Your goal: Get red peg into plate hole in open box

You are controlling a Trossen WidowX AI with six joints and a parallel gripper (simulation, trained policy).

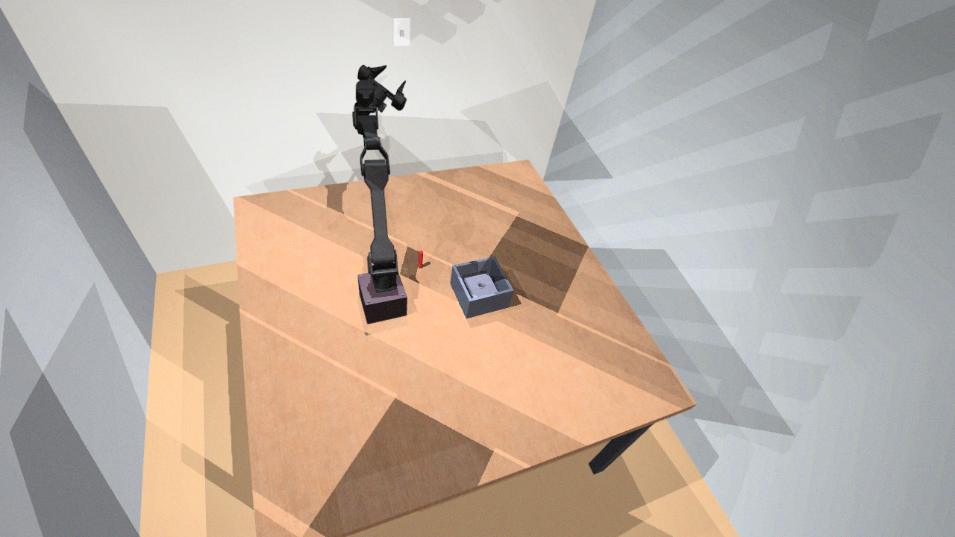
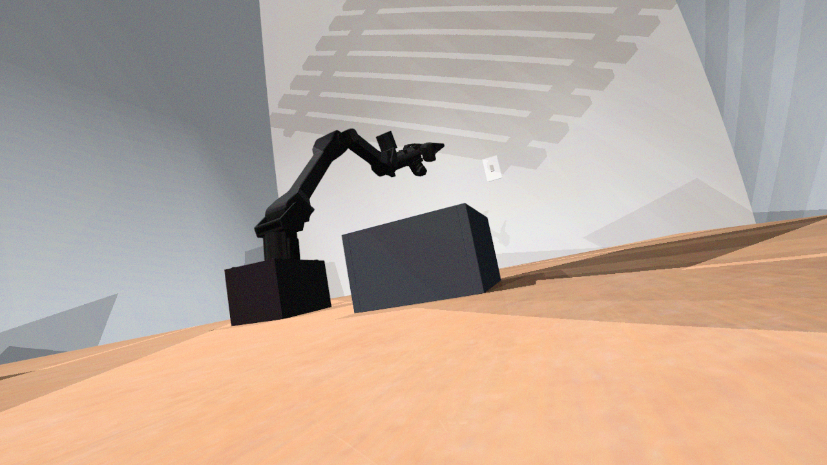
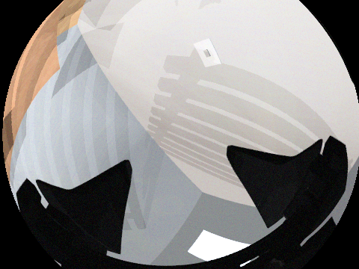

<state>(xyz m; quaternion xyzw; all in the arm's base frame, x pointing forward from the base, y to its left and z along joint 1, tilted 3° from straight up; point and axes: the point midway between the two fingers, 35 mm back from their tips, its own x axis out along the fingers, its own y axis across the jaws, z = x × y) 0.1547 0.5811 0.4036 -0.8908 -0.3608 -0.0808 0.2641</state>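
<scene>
Now: gripper tip 30 mm past the red peg, 500 mm to the left of it and 440 mm above it. Round my gripper tip: pale plate 130 mm ahead, 680 mm to the right, 430 mm below; then grey box 130 mm ahead, 680 mm to the right, 450 mm below.
</scene>
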